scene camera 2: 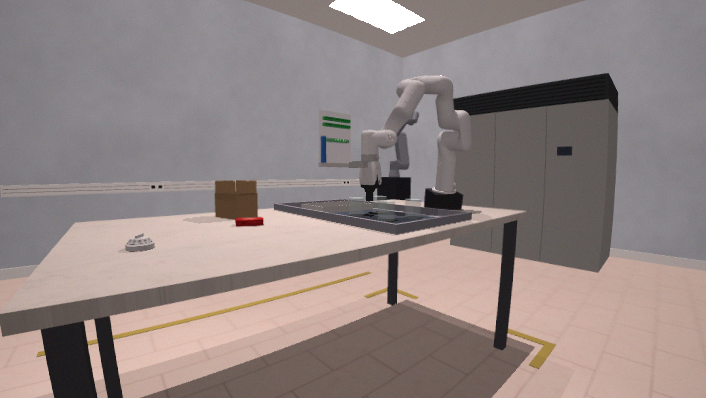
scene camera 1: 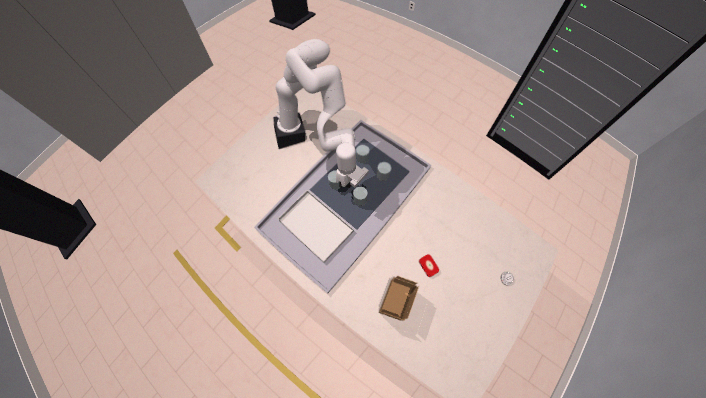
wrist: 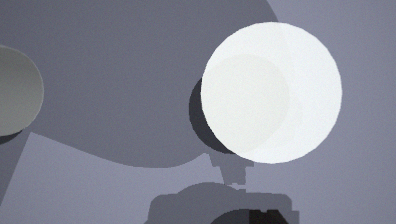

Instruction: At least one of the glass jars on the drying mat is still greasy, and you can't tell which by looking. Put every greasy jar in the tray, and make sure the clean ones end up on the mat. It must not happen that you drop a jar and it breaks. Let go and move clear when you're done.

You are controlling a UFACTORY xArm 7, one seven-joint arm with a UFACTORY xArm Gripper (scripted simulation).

Labels:
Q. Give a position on a dark drying mat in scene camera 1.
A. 341, 201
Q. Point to a cardboard box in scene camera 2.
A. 244, 204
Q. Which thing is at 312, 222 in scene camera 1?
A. A pale tray.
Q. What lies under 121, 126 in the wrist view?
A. A dark drying mat.

